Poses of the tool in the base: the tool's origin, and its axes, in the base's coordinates. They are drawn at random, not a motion.
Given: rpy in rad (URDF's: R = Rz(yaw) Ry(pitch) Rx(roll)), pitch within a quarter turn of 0, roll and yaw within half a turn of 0; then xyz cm.
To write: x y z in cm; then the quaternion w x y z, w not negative. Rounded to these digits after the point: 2 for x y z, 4 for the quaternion.
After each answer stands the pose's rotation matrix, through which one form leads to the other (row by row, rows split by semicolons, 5 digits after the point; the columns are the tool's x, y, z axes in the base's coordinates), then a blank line. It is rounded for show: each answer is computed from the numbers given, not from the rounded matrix.
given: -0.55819 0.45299 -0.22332 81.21 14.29 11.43
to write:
81.21 14.29 11.43 0.9378 -0.2427 0.2444 -0.0429
0.87681 -0.03820 0.47931; -0.19913 0.87849 0.43428; -0.43766 -0.47623 0.76267

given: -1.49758 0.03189 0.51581 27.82 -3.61 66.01
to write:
27.82 -3.61 66.01 0.7054 -0.6611 -0.1623 0.1973
0.86945 -0.06374 -0.48989; 0.49299 0.04795 0.86871; -0.03188 -0.99681 0.07311

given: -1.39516 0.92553 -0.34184 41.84 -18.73 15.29
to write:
41.84 -18.73 15.29 0.7246 -0.5082 0.4349 0.1659
0.56661 -0.68256 0.46159; -0.20161 0.42833 0.88085; -0.79894 -0.59216 0.10509

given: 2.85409 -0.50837 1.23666 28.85 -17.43 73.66
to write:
28.85 -17.43 73.66 0.0313 -0.8014 -0.5259 -0.2832
0.28648 0.86065 0.42096; 0.82523 -0.44488 0.34797; 0.48675 0.24770 -0.83768

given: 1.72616 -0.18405 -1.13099 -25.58 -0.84 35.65
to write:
-25.58 -0.84 35.65 0.5840 0.6068 -0.4559 -0.2879
0.41857 -0.21700 -0.88188; -0.88955 0.09772 -0.44626; 0.18301 0.97127 -0.15213

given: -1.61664 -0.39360 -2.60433 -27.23 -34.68 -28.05
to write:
-27.23 -34.68 -28.05 0.0435 -0.3184 0.6479 -0.6906
-0.79342 -0.35259 0.49615; -0.47265 -0.15670 -0.86721; 0.38352 -0.92256 -0.04232

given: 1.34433 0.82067 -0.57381 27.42 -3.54 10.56
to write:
27.42 -3.54 10.56 0.6179 0.6360 0.1378 -0.4413
0.57254 0.72063 -0.39101; -0.37007 -0.19843 -0.90757; -0.73160 0.66432 0.15307

